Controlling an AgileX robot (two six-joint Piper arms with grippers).
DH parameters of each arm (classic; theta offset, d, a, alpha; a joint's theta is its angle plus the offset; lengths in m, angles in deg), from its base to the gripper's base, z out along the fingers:
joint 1: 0 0.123 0 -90
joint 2: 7.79 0 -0.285 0
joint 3: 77.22 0 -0.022 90
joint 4: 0 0.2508 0 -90
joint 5: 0 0 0.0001 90
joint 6: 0 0.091 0 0
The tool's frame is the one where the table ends.
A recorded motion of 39 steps. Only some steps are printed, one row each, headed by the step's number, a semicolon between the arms.
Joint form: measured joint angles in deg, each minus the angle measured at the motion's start. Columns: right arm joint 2, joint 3, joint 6, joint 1, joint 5, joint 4; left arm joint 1, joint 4, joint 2, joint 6, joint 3, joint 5.
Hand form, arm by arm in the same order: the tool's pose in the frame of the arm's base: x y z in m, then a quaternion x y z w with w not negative. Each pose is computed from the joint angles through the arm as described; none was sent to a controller.
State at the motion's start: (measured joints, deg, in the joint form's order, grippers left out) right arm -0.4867 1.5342 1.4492 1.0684 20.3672 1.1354; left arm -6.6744 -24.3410 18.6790 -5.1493 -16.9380 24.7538
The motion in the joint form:
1: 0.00 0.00 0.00 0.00 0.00 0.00; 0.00 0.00 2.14 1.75 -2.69 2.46
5: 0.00 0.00 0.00 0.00 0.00 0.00; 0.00 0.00 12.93 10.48 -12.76 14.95
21: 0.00 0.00 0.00 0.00 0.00 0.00; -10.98 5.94 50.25 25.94 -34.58 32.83
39: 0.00 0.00 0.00 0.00 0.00 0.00; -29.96 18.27 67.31 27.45 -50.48 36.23
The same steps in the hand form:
1: 0.0532 0.0016 0.1726 0.00804 0.80080 0.02148 0.59849; 0.0793 -0.0266 0.2655 -0.08040 0.81972 -0.22990 0.51839
5: 0.0532 0.0016 0.1726 0.00804 0.80080 0.02148 0.59849; 0.0982 -0.0357 0.2901 0.00736 0.87743 -0.19831 0.43674
21: 0.0532 0.0016 0.1726 0.00804 0.80080 0.02148 0.59849; 0.1985 -0.0886 0.2862 0.26249 0.93802 -0.14306 0.17535
39: 0.0532 0.0016 0.1726 0.00804 0.80080 0.02148 0.59849; 0.2293 -0.1810 0.2826 0.47004 0.87100 -0.06568 0.12690

